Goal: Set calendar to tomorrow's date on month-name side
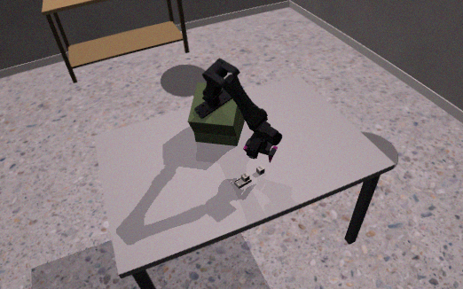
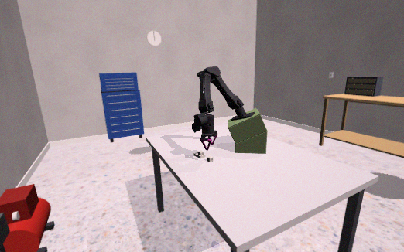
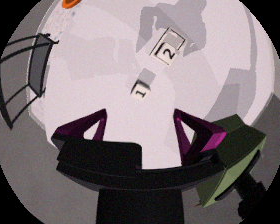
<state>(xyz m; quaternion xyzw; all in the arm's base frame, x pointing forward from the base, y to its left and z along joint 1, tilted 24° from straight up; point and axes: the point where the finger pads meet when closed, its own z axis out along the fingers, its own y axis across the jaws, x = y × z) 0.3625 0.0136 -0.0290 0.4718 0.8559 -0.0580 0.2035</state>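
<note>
The white cube lies 90 mm below my hand. From my hand the other things lie so: calendar tray 110 mm to the right, 90 mm below.
</note>
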